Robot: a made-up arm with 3 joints. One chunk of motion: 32 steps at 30 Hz.
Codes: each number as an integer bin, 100 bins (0 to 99) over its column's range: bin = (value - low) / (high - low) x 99, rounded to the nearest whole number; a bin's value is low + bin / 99 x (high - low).
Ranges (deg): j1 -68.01..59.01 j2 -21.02..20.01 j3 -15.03..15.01
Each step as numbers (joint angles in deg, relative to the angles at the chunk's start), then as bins.
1 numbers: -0.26 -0.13 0.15
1 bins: 53 50 50
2 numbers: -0.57 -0.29 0.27
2 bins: 53 50 50
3 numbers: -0.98 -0.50 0.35
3 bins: 52 50 51
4 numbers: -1.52 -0.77 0.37
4 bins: 52 49 51
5 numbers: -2.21 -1.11 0.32
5 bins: 51 48 51
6 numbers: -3.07 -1.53 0.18
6 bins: 51 47 50
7 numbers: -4.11 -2.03 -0.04
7 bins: 50 46 49
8 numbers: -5.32 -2.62 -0.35
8 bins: 49 44 48
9 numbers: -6.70 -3.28 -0.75
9 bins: 48 43 47
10 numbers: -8.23 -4.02 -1.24
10 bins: 47 41 45
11 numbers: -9.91 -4.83 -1.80
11 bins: 45 39 44
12 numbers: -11.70 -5.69 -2.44
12 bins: 44 37 41
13 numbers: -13.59 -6.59 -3.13
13 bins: 42 35 39
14 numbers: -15.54 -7.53 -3.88
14 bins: 41 33 37
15 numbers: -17.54 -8.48 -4.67
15 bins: 39 30 34
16 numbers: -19.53 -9.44 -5.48
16 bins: 38 28 31
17 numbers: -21.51 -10.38 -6.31
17 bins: 36 26 29
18 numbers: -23.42 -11.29 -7.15
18 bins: 35 23 26
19 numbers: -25.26 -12.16 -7.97
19 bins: 33 21 23
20 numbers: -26.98 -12.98 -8.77
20 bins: 32 19 21
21 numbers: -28.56 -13.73 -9.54
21 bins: 31 18 18
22 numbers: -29.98 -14.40 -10.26
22 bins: 30 16 16
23 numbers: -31.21 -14.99 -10.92
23 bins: 29 15 14
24 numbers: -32.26 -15.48 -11.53
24 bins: 28 13 12
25 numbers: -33.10 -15.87 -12.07
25 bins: 27 12 10
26 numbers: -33.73 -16.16 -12.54
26 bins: 27 12 8
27 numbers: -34.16 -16.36 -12.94
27 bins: 26 11 7
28 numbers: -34.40 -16.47 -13.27
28 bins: 26 11 6
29 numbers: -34.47 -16.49 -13.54
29 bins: 26 11 5
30 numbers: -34.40 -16.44 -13.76
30 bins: 26 11 4
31 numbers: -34.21 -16.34 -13.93
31 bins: 26 11 4
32 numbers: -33.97 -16.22 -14.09
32 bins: 27 12 3
